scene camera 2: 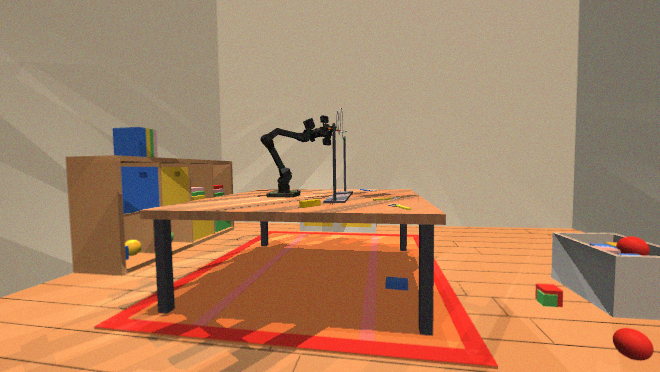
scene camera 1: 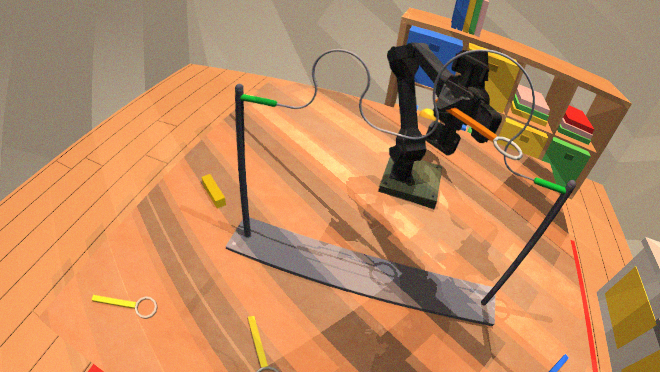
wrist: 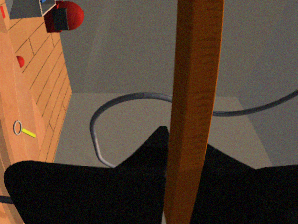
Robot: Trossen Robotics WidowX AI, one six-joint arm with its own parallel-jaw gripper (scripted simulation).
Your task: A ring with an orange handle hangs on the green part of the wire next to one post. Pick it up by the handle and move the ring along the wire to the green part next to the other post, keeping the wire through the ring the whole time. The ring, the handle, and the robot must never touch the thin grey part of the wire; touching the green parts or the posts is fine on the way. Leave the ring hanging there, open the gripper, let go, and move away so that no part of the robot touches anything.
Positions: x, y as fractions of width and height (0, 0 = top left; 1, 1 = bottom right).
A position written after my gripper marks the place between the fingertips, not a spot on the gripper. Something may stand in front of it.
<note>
I see my gripper (scene camera 1: 0.66, 0.29).
My gripper is seen too in the wrist view (wrist: 0.57, 0.60).
</note>
